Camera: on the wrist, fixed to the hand. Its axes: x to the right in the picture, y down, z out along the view.
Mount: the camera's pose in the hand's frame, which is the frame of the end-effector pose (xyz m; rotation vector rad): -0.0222 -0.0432 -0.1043 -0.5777 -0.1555 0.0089
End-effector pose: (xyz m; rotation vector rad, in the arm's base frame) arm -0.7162 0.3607 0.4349 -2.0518 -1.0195 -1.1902
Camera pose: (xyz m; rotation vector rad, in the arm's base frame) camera -0.8076 0.2983 0.4664 -2.6193 -0.7894 -1.4636
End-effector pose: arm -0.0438 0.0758 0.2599 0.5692 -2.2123 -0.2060
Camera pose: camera 0.0622 0.0523 0.2980 0.2260 -2.1581 -0.8739
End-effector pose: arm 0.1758 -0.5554 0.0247 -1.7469 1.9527 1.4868
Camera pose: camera 0.2688 -0.6077 0.0677 1.6108 -1.4433 -2.1224
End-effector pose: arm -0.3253 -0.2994 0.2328 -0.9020 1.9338 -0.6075
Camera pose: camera -0.3938 -0.3024 0.3252 -1.2494 1.9969 0.0450
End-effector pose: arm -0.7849 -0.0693 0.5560 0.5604 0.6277 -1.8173
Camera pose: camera -0.8112 0.0269 0.4986 0.0333 0.9884 -1.5515
